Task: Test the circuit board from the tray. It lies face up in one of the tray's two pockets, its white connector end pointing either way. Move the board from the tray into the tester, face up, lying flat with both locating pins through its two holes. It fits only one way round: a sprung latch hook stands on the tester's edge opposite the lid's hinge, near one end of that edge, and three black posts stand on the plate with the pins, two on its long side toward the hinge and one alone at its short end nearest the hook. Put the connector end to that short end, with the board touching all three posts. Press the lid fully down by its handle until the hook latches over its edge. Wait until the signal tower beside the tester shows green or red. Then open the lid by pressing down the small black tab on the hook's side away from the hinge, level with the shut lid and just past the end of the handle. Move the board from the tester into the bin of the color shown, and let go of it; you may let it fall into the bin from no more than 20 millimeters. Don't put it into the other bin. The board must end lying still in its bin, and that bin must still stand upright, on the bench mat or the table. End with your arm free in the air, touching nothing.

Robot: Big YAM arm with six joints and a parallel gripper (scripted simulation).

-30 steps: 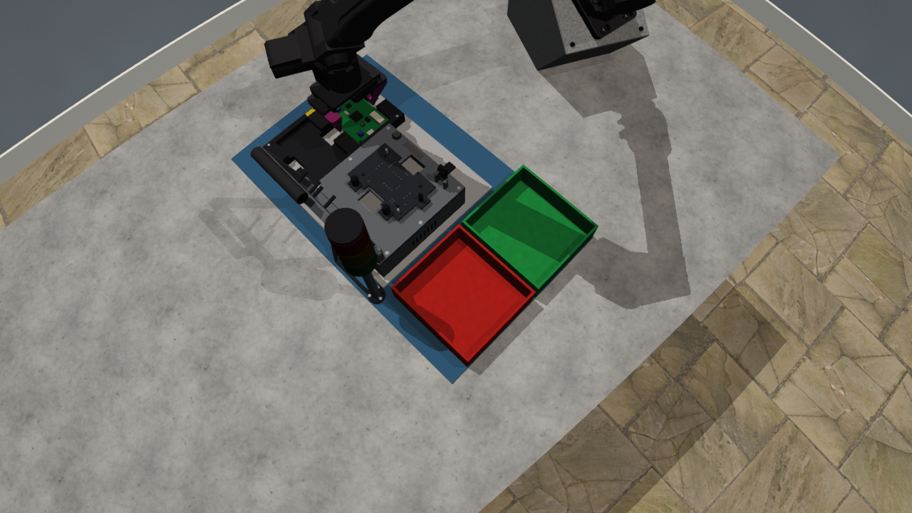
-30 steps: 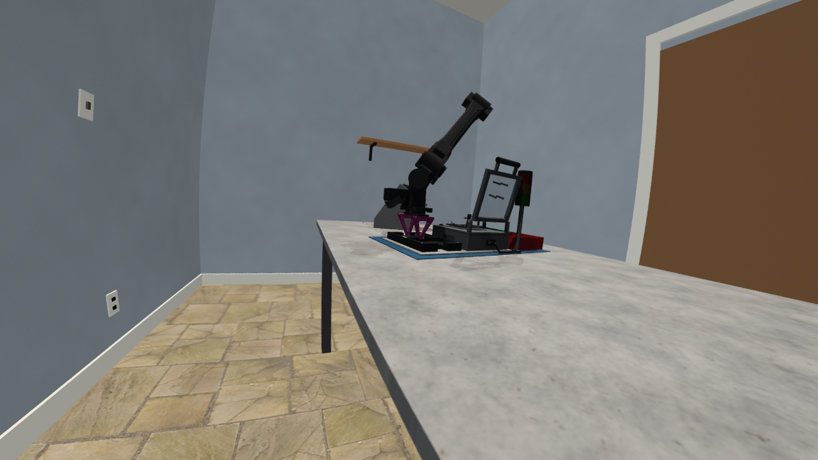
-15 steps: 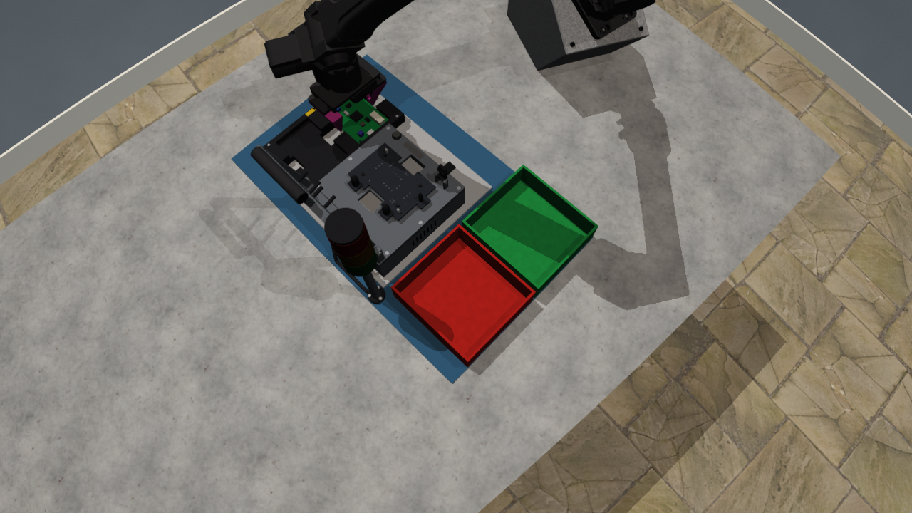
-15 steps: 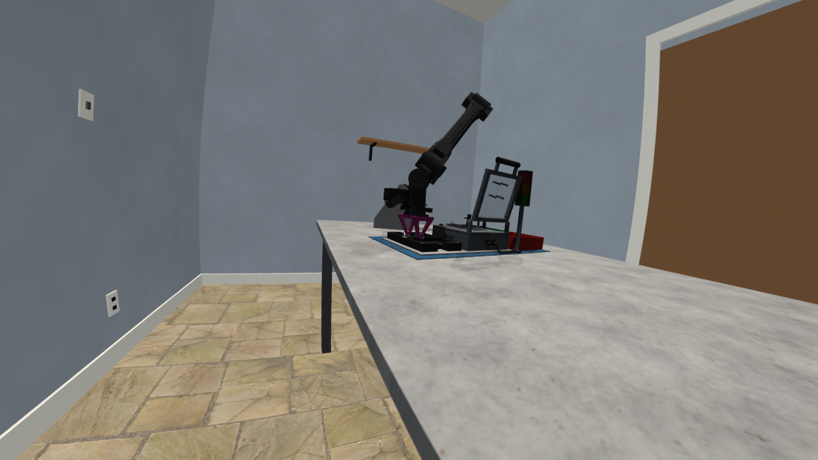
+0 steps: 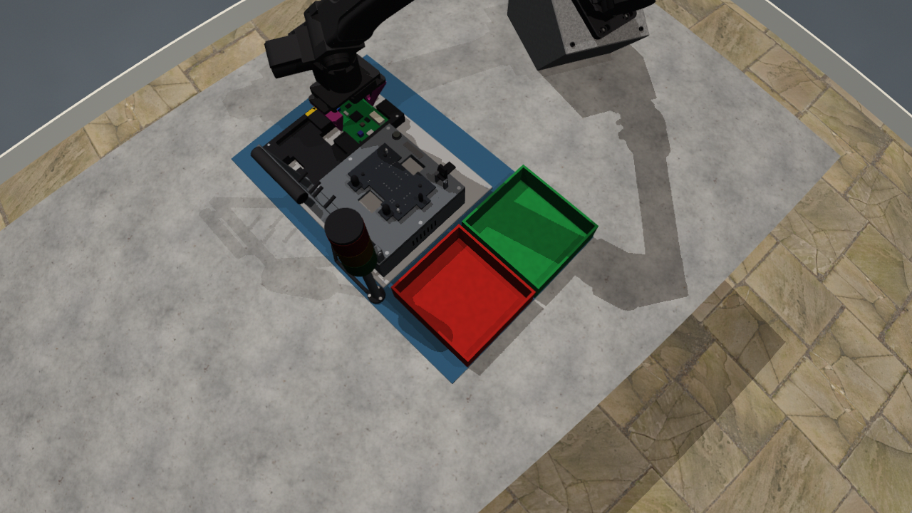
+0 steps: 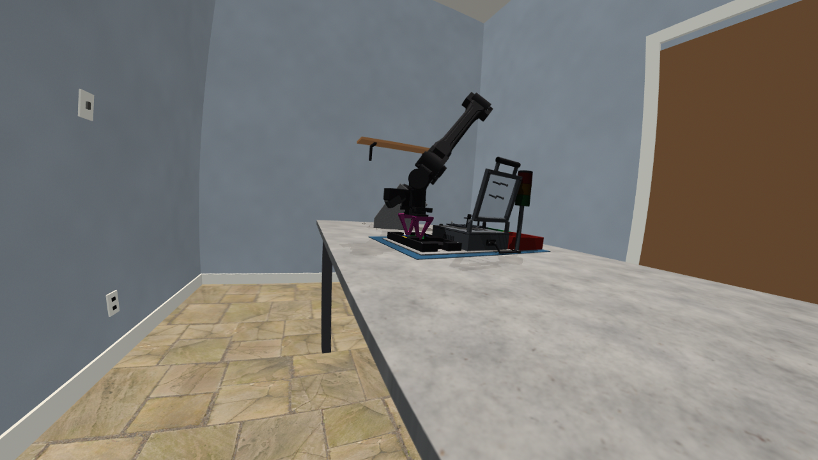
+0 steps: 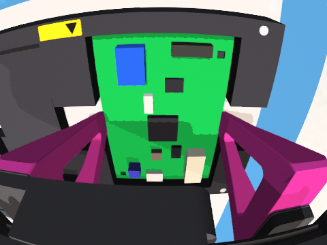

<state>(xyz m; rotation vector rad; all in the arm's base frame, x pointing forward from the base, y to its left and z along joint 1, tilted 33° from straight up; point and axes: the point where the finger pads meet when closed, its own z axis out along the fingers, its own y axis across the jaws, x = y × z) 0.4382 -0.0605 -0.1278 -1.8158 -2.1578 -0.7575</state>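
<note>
My hand is right at the green circuit board. Also, from my hand: clear lid: 14 cm ahead, 21 cm to the left, 16 cm above; tester plate: 3 cm ahead, 19 cm to the left, 5 cm above; latch hook: 5 cm behind, 22 cm to the left, 6 cm above.
</note>
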